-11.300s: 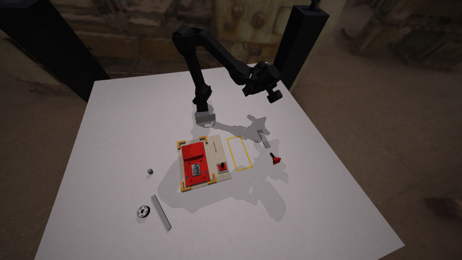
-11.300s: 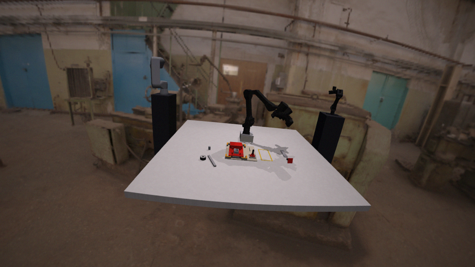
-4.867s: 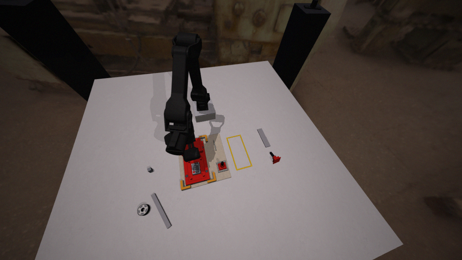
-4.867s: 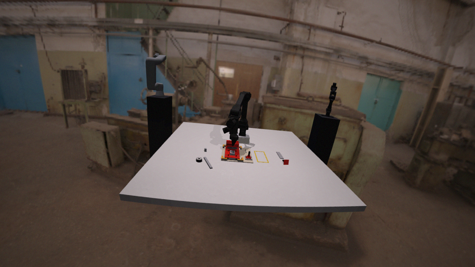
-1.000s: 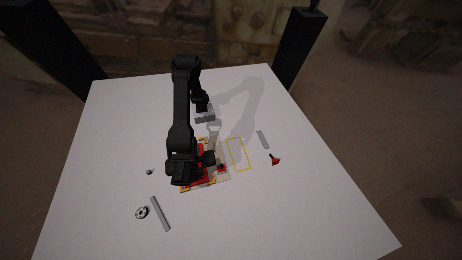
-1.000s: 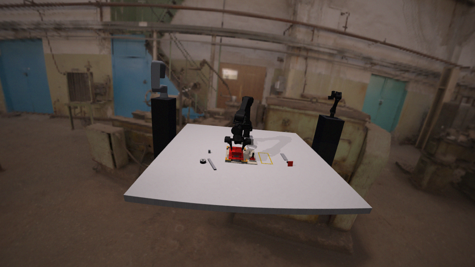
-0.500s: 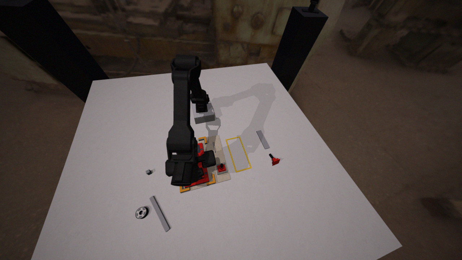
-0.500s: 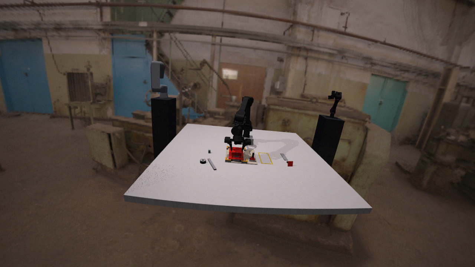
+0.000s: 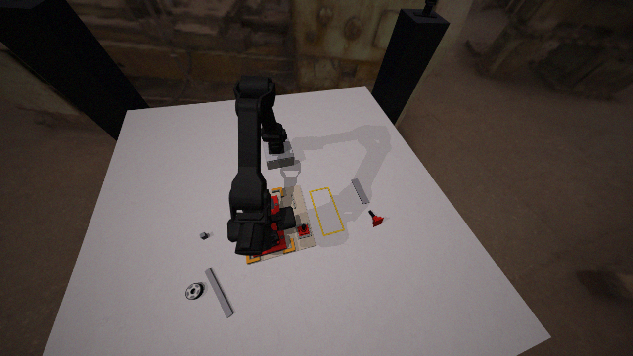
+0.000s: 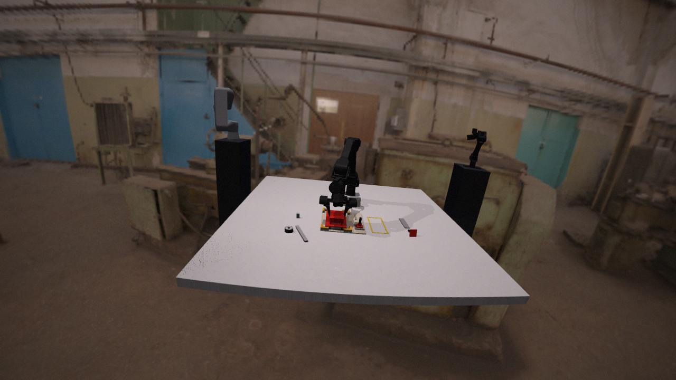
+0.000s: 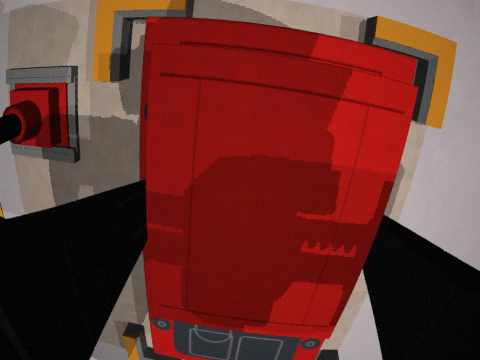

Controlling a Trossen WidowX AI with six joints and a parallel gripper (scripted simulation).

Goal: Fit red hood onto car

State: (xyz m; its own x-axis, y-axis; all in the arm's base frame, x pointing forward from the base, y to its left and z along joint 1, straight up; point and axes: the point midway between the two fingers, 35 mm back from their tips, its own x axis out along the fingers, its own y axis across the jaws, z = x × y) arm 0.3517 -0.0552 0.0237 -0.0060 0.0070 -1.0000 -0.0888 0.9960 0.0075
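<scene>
The red hood is 1 cm above my gripper tip. Round my gripper tip: grey engine block (3 cm below); wheel (13 cm ahead, 21 cm to the right, 4 cm below).
</scene>
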